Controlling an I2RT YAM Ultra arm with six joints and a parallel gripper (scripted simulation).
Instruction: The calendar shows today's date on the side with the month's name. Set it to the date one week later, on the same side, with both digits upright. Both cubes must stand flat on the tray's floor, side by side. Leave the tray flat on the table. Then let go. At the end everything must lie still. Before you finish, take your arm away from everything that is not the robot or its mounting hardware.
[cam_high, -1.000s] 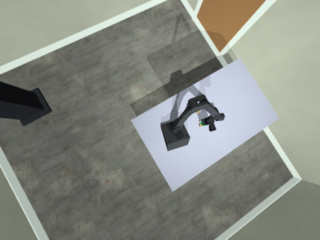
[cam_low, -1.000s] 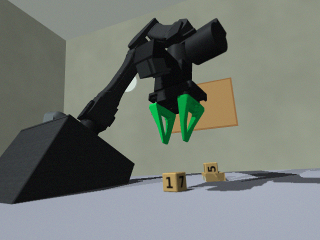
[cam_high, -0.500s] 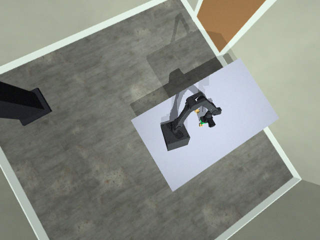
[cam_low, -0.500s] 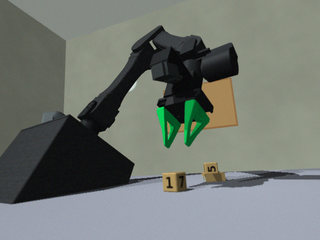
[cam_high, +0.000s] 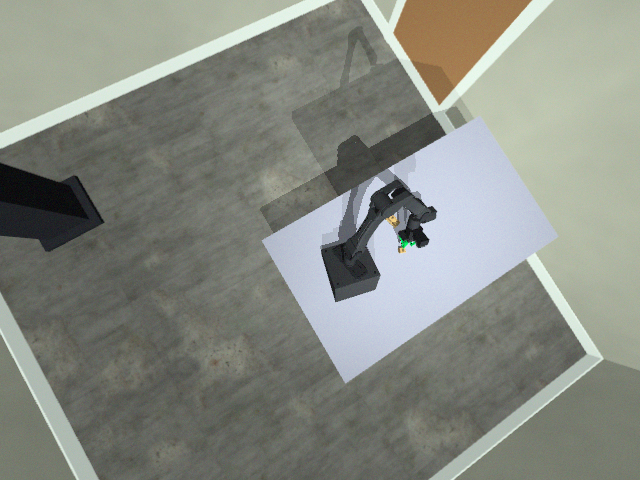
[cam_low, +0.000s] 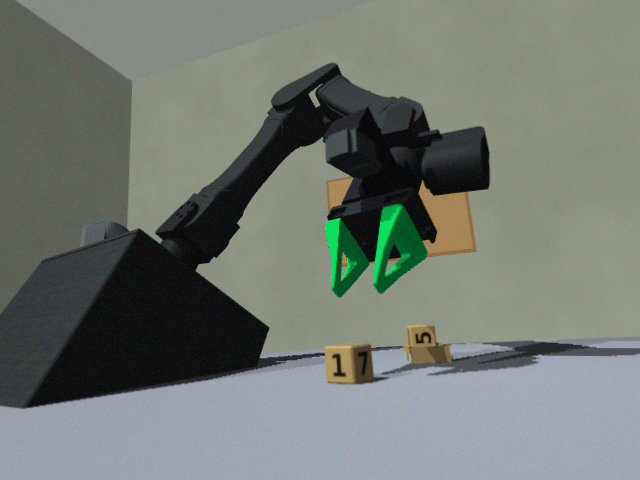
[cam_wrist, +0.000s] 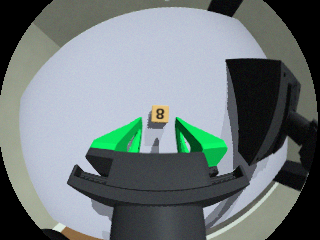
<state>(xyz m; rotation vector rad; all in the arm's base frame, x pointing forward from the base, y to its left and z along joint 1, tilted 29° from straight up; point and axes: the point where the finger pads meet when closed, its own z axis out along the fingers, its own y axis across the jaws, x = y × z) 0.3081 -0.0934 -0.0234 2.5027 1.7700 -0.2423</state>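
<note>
Right now my hand is 70 mm above the wooden cube, 20 mm to the left of it and 10 mm past it. Round my hand: wooden tray 140 mm to the left, 70 mm below, 40 mm ahead.
</note>
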